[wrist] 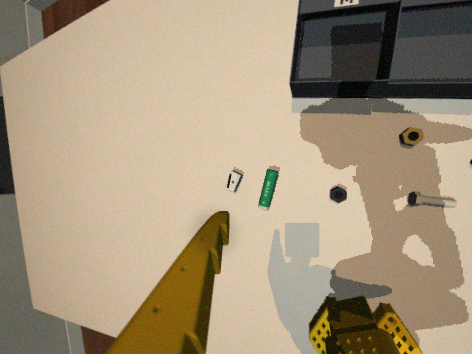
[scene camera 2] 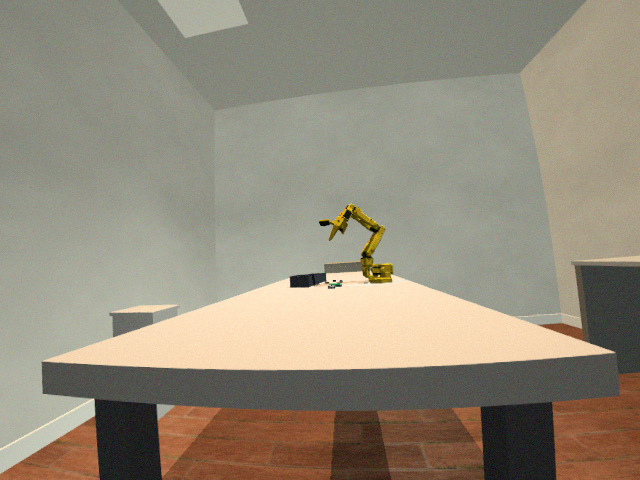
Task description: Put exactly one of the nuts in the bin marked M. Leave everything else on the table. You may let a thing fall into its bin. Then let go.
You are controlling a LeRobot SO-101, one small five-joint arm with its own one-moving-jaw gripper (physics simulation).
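Seen in the pictures: end effector, tool point: (wrist: 228, 223) (scene camera 2: 330, 239); arm's base, origin of the base link: (wrist: 357, 319) (scene camera 2: 375, 282).
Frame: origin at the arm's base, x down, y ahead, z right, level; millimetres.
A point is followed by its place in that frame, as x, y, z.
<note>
My gripper (scene camera 2: 337, 236) @[-182, 171, -74] is open and empty, high above the table. In the wrist view its notched fixed jaw (wrist: 186, 280) @[-208, 165, -74] shows; the moving jaw is swung out of the picture. A brass nut (wrist: 411, 136) @[-9, 207, 54] lies on the table at the right, below the bins in the picture. A dark hexagonal nut (wrist: 338, 194) @[-9, 152, -14] lies nearer the middle; its hole is hard to make out. The bin marked M (wrist: 345, 89) @[-26, 259, -4] is at the upper right, its label cut by the top edge; its visible inside shows no nut. In the scene view the dark bins (scene camera 2: 301, 281) @[-24, 300, -50] stand left of the arm.
A green battery (wrist: 268, 189) @[-14, 162, -91] and a small sharpener (wrist: 234, 181) @[-11, 174, -136] lie left of the dark nut. A bolt (wrist: 435, 200) @[-9, 143, 71] lies to its right. A dark thing is cut by the right edge. A second bin (wrist: 432, 90) @[-23, 245, 66] adjoins bin M. A yellow robot part (wrist: 357, 325) @[-66, 46, -13] shows at the bottom.
</note>
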